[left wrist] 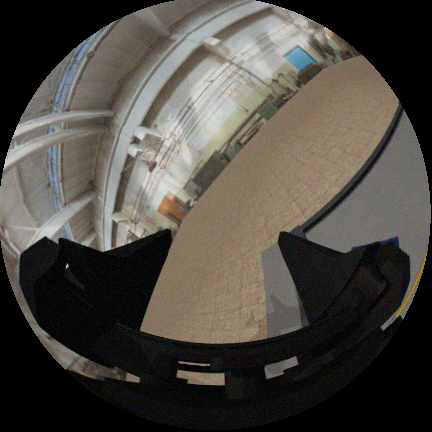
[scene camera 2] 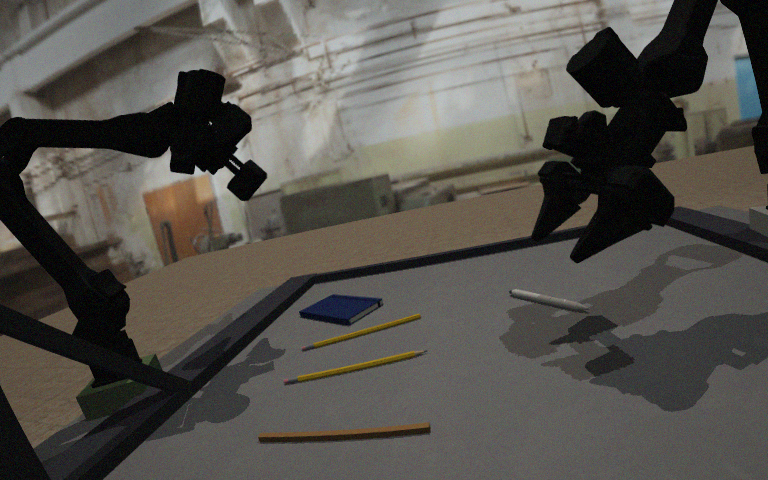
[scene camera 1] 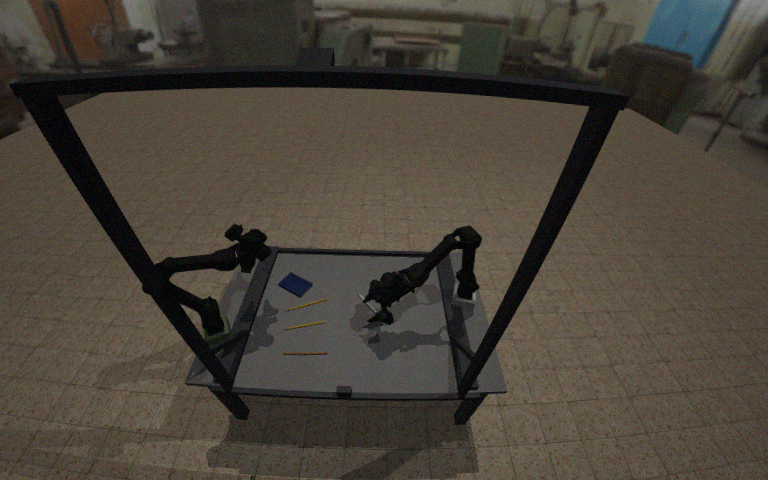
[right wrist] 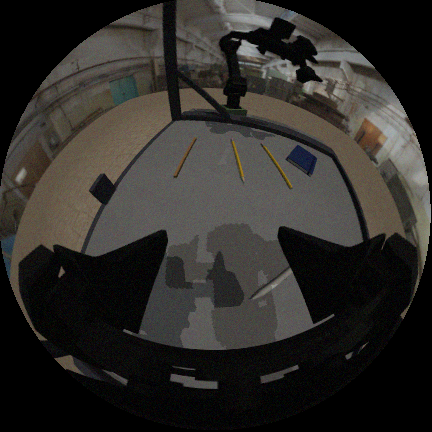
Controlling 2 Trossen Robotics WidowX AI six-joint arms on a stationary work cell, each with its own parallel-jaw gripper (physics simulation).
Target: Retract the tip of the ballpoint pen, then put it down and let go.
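Observation:
The pale ballpoint pen lies on the grey table. In scene camera 2, its darker narrow end points right and a small dark end faces left. In the right wrist view, part of it is hidden behind the finger at the picture's right. My right gripper is open and empty, pointing down above the pen without touching it. My left gripper is open and empty, raised near the table's left side, far from the pen.
A blue notebook, two yellow pencils and an orange-brown stick lie left of the pen in scene camera 1. A dark frame surrounds the table.

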